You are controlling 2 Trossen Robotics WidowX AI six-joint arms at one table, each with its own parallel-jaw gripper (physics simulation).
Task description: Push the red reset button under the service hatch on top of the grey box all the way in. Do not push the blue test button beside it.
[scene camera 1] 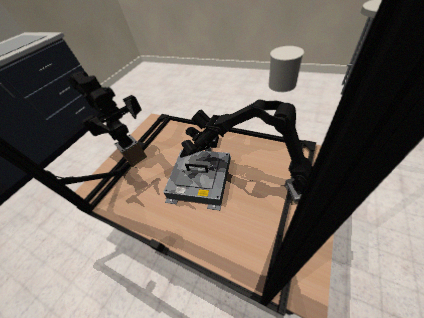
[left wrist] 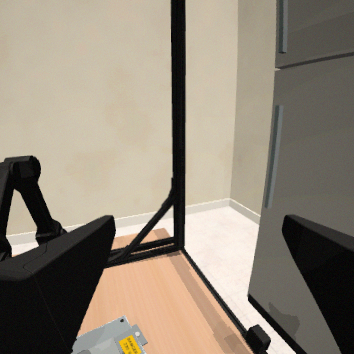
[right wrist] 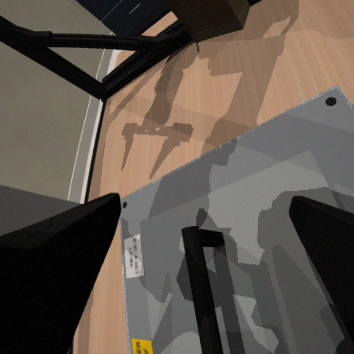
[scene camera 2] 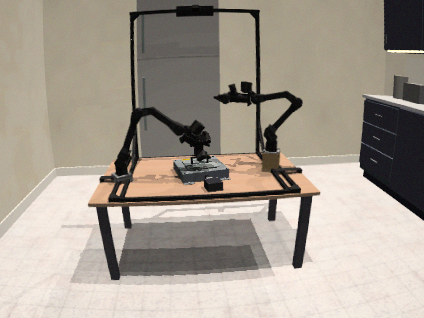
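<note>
The grey box (scene camera 1: 224, 175) (scene camera 2: 202, 175) (left wrist: 102, 336) (right wrist: 320, 117) lies on the table with yellow and white labels on top. A flat grey hatch (scene camera 1: 200, 181) (right wrist: 290, 175) covers much of its top and carries a black bar handle (scene camera 1: 196, 168) (right wrist: 202, 290). The red and blue buttons do not show in any view. My right gripper (scene camera 1: 200, 149) (scene camera 2: 202, 155) (right wrist: 206, 203) is open and empty, low over the box; in the right wrist view the handle shows between its spread fingers. My left gripper (scene camera 1: 114, 123) (scene camera 2: 217, 98) (left wrist: 199, 223) is open and empty, high above the table.
A brown block (scene camera 1: 132, 152) (scene camera 2: 271, 161) stands under the left arm's base. A small black block (scene camera 2: 213, 184) sits near the table's front edge in scene camera 2. Black frame rails (scene camera 2: 205, 197) border the wooden table (scene camera 1: 200, 232), and an upright post (left wrist: 178, 125) rises at its side.
</note>
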